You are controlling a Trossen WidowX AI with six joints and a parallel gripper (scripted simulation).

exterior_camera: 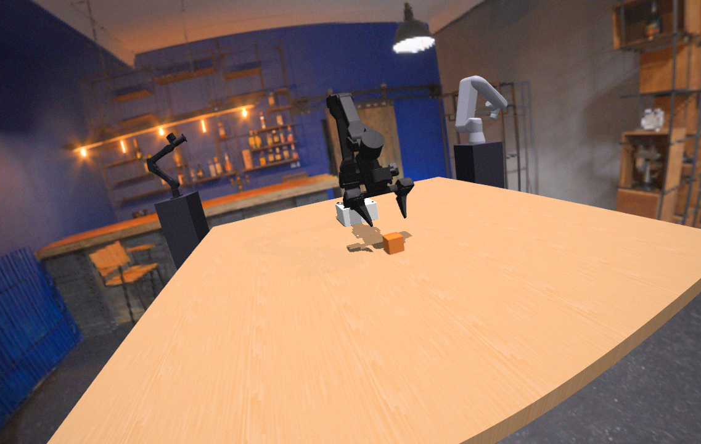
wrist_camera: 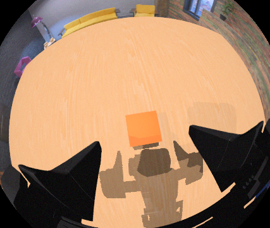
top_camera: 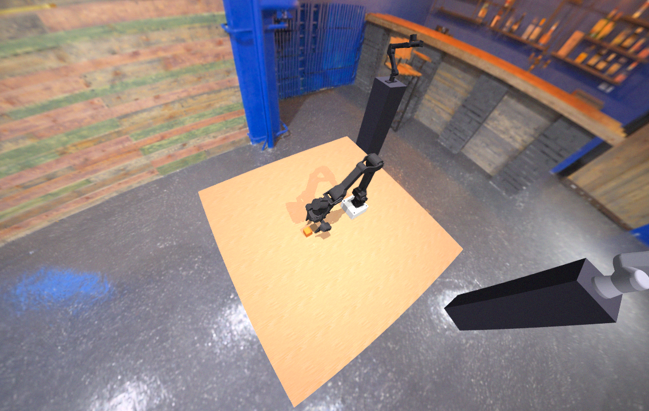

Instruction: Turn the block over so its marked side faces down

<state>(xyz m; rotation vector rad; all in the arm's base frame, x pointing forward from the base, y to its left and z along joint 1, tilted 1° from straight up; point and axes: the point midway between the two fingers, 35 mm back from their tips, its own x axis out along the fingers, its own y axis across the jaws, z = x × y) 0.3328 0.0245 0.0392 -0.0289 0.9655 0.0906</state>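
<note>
The small orange block is 5 cm below my gripper tip.
</note>
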